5 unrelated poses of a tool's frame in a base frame.
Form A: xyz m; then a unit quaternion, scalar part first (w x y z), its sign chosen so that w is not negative.
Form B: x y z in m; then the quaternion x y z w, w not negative. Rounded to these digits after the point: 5 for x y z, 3 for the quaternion.
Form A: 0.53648 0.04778 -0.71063 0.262 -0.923 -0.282 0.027
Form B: 0.53648 0.04778 -0.71063 -0.923 -0.282 0.027 0.262
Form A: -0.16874 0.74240 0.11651 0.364 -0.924 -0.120 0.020
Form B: -0.16874 0.74240 0.11651 -0.924 -0.120 0.020 0.364
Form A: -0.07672 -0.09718 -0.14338 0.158 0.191 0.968 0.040
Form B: -0.07672 -0.09718 -0.14338 0.191 0.968 0.040 0.158
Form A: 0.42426 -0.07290 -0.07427 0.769 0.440 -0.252 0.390
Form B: 0.42426 -0.07290 -0.07427 0.440 -0.252 0.390 0.769
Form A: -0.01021 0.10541 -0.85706 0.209 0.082 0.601 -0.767
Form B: -0.01021 0.10541 -0.85706 0.082 0.601 -0.767 0.209
